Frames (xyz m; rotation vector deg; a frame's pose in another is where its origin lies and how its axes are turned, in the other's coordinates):
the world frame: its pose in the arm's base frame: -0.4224 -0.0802 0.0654 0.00 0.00 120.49
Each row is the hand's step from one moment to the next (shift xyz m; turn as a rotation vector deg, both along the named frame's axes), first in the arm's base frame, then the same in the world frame.
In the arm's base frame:
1: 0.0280 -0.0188 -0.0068 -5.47 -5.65 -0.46
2: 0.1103 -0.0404 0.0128 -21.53 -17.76 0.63
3: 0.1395 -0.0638 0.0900 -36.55 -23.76 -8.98
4: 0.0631 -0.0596 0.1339 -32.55 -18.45 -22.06
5: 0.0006 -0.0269 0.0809 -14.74 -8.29 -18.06
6: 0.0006 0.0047 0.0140 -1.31 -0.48 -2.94
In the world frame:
1: -0.0304 -0.0146 -0.0068 -2.09 7.58 -0.46
2: -0.0908 -0.0745 0.0128 -4.38 27.56 0.63
3: -0.1258 -0.0878 0.0900 -1.93 43.55 -8.98
4: -0.0834 -0.0241 0.1339 0.62 37.41 -22.06
5: -0.0235 0.0131 0.0809 0.34 16.91 -18.06
6: 0.0037 -0.0029 0.0140 0.25 1.37 -2.94

